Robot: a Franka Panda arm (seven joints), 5 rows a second.
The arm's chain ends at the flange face. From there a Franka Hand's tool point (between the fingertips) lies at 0.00 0.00 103.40 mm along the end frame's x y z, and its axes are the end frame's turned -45 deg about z.
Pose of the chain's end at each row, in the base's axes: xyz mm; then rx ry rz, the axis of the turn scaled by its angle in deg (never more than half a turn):
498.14, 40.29, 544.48, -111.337, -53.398, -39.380
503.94, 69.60, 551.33, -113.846, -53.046, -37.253
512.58, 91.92, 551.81, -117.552, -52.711, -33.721
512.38, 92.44, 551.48, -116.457, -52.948, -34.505
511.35, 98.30, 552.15, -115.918, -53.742, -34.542
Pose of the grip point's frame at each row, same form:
509.51, 129.92, 494.19, -88.046, -98.207, -63.788
514.66, 157.13, 497.33, -90.390, -98.584, -60.978
521.65, 175.94, 492.23, -93.699, -99.263, -56.393
521.57, 177.47, 493.37, -92.637, -99.165, -57.483
519.88, 183.56, 494.27, -91.793, -99.731, -57.578

